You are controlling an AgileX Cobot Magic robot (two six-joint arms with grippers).
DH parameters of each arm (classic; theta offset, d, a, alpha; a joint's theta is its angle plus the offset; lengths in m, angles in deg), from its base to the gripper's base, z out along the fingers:
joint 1: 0 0.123 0 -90
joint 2: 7.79 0 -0.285 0
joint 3: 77.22 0 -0.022 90
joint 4: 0 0.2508 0 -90
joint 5: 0 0 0.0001 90
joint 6: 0 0.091 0 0
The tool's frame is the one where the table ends.
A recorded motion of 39 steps. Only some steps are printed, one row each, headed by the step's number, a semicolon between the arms.
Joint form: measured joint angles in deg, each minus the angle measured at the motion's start. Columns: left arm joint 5, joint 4, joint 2, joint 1, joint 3, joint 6; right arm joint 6, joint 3, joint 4, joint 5, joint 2, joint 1.
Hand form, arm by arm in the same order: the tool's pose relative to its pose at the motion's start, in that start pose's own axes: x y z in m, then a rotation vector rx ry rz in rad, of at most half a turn. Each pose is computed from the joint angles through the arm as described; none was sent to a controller.
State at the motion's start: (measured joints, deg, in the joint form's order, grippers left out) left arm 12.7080 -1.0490 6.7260 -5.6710 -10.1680 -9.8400; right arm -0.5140 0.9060 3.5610 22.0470 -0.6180 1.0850
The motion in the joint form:
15: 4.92 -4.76 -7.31 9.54 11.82 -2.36; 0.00 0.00 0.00 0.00 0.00 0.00
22: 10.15 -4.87 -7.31 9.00 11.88 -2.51; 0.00 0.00 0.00 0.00 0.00 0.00
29: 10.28 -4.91 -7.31 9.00 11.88 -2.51; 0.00 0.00 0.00 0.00 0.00 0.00
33: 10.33 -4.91 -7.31 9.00 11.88 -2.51; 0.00 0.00 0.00 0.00 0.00 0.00
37: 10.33 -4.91 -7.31 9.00 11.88 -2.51; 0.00 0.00 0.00 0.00 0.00 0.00
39: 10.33 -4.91 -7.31 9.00 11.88 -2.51; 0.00 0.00 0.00 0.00 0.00 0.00
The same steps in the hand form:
15: 0.0675 0.0197 -0.0005 -0.1740 0.1232 -0.1483; 0.0000 0.0000 0.0000 0.0000 0.0000 0.0000
22: 0.0761 0.0196 -0.0020 -0.1777 0.2166 -0.1576; 0.0000 0.0000 0.0000 0.0000 0.0000 0.0000
29: 0.0763 0.0196 -0.0020 -0.1779 0.2189 -0.1584; 0.0000 0.0000 0.0000 0.0000 0.0000 0.0000
33: 0.0763 0.0196 -0.0020 -0.1780 0.2197 -0.1585; 0.0000 0.0000 0.0000 0.0000 0.0000 0.0000
37: 0.0763 0.0196 -0.0020 -0.1780 0.2197 -0.1585; 0.0000 0.0000 0.0000 0.0000 0.0000 0.0000
39: 0.0763 0.0196 -0.0020 -0.1780 0.2197 -0.1585; 0.0000 0.0000 0.0000 0.0000 0.0000 0.0000

